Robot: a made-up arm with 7 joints.
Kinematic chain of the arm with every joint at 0, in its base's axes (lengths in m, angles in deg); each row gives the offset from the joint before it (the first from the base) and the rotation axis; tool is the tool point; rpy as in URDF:
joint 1: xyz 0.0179 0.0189 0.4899 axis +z
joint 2: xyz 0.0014 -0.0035 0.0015 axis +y
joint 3: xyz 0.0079 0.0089 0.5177 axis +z
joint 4: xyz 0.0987 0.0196 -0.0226 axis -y
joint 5: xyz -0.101 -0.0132 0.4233 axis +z
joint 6: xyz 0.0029 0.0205 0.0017 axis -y
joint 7: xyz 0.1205 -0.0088 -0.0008 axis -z
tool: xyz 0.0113 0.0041 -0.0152 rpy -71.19 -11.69 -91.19
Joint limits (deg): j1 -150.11..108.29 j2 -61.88..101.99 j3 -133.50..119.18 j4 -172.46..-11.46 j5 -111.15..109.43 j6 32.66..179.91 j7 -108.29..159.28
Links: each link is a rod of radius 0.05 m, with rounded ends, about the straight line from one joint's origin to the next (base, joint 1, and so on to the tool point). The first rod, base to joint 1, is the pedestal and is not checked.
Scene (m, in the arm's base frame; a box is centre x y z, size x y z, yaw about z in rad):
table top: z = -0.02
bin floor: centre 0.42 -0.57 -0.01 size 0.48 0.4 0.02 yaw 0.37
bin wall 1: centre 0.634 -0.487 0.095 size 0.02 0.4 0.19 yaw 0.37
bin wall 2: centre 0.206 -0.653 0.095 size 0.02 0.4 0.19 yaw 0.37
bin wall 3: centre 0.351 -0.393 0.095 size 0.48 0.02 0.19 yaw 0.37
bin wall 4: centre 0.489 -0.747 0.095 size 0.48 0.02 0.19 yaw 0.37
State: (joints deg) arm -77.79 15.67 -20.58 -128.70 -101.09 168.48 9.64
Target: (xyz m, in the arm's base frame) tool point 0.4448 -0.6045 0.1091
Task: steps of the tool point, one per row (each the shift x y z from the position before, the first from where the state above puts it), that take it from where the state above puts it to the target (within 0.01 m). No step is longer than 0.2 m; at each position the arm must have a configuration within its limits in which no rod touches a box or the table.
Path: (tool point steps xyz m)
1: 0.0857 -0.0666 -0.0969
2: 0.0957 -0.0329 -0.1173
3: 0.0947 0.0048 -0.1314
4: 0.0828 0.0429 -0.1389

